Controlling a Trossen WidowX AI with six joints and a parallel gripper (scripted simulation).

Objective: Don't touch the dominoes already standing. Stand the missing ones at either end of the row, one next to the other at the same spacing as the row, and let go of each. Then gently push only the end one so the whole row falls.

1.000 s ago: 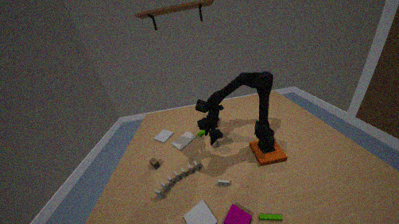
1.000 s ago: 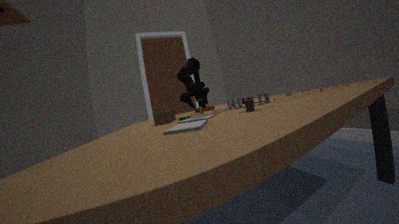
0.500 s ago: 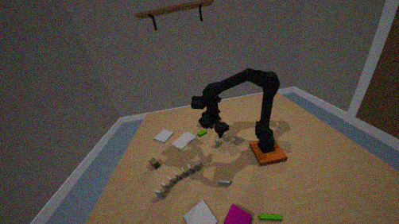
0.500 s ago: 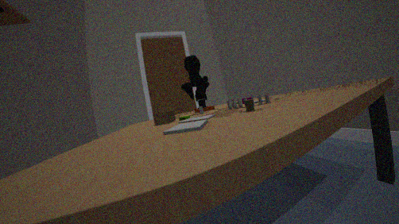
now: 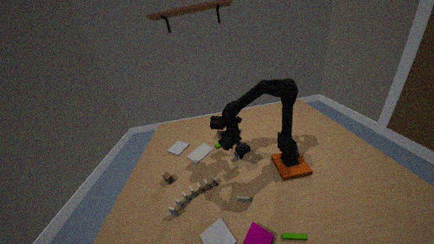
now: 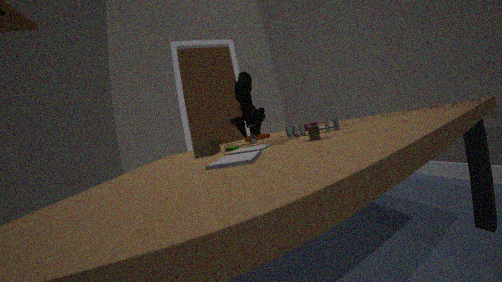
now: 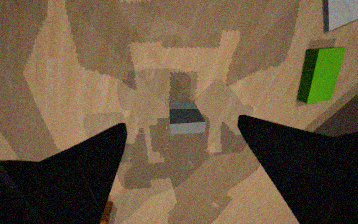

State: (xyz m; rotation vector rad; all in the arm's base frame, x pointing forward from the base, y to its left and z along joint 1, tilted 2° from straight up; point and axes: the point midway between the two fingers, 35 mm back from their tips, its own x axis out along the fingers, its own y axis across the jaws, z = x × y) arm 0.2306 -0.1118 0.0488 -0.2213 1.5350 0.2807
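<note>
My gripper tip is now 36 cm to the right of the magenta block, 2 cm short of it and 2 cm above it. Round my gripper tip: brown box: 23 cm to the right, 1 cm below; green block: 13 cm to the right, 8 cm ahead, 3 cm below; white sheet: 20 cm ahead, 11 cm to the right, 4 cm below.
</note>
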